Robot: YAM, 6 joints.
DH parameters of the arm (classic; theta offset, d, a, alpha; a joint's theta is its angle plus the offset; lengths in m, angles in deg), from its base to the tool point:
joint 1: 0 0.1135 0.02 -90
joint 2: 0 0 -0.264 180
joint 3: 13.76 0 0.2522 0
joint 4: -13.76 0 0.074 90
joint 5: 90 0 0 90
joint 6: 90 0.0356 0 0
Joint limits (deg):
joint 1: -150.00..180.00
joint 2: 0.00..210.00
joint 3: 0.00..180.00
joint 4: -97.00..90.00
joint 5: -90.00..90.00
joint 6: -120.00..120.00
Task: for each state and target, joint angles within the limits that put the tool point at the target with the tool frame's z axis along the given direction. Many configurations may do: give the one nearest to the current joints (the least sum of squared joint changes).
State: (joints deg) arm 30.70 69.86 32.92 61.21 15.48 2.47
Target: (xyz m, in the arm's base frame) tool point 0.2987 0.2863 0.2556 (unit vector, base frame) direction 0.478 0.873 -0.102
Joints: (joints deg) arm 42.18 102.43 64.30 31.95 -19.01 2.47
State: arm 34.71 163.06 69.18 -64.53 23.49 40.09
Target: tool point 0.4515 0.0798 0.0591 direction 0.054 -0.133 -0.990
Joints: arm 10.65 141.84 102.64 -49.16 8.08 40.09
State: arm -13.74 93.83 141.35 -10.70 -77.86 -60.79
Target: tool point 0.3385 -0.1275 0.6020 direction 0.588 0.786 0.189
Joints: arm -26.09 117.22 153.66 9.57 -74.76 -60.79
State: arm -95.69 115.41 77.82 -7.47 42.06 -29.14
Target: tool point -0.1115 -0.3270 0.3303 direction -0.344 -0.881 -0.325
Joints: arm -108.56 83.45 67.45 -2.99 2.62 -29.14
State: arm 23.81 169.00 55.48 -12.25 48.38 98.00
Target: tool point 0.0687 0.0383 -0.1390 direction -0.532 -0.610 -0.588
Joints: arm 34.40 172.00 40.84 -11.96 11.69 98.00
